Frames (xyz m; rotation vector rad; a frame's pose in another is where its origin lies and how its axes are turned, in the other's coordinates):
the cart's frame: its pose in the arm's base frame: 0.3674 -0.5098 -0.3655 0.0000 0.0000 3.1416
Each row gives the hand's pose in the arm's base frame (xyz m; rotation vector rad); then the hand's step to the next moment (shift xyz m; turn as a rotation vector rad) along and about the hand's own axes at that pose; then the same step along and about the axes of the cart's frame.
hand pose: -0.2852 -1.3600 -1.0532 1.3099 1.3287 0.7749
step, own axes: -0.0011 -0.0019 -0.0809 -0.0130 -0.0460 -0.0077
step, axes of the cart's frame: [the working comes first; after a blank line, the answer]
step, axes of the arm's base frame: -0.0775 0.0166 0.0165 -0.0217 -0.0193 -0.0387

0.0775 -0.0166 0.0165 0.0217 0.0193 -0.0387
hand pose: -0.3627 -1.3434 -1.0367 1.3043 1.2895 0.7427
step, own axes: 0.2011 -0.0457 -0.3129 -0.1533 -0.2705 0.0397
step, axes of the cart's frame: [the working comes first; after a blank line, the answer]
step, axes of the arm's base frame: -0.2647 0.2634 -0.0315 -0.0638 -0.2084 -0.2253

0.2647 -0.2634 -0.0315 0.0638 0.2084 -0.2253
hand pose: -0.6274 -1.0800 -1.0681 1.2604 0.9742 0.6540
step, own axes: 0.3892 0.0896 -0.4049 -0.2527 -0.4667 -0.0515
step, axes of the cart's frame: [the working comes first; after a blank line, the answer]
step, axes of the arm's base frame: -0.1656 0.5439 -0.0124 -0.2101 -0.2923 -0.3934

0.1656 -0.5439 -0.0124 0.2101 0.2923 -0.3934
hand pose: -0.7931 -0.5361 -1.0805 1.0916 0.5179 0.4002
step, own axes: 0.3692 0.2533 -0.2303 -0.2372 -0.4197 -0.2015
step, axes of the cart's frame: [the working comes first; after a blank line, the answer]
step, axes of the arm's base frame: 0.1531 0.4740 0.0736 -0.2870 -0.1551 -0.4082

-0.1531 -0.4740 0.0736 0.2870 0.1551 -0.4082
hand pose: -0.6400 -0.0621 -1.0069 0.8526 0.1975 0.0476
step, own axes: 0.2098 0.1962 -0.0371 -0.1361 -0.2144 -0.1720
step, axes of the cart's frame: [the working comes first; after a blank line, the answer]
step, axes of the arm's base frame: 0.2059 0.1820 0.0914 -0.1745 -0.0297 -0.2505

-0.2059 -0.1820 0.0914 0.1745 0.0297 -0.2505
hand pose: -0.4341 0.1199 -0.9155 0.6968 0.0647 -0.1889
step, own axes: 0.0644 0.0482 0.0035 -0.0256 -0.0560 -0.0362
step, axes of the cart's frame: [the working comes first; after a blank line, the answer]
step, axes of the arm's base frame: 0.0725 0.0242 0.0253 -0.0359 -0.0149 -0.0600

-0.0725 -0.0242 0.0253 0.0359 0.0149 -0.0600
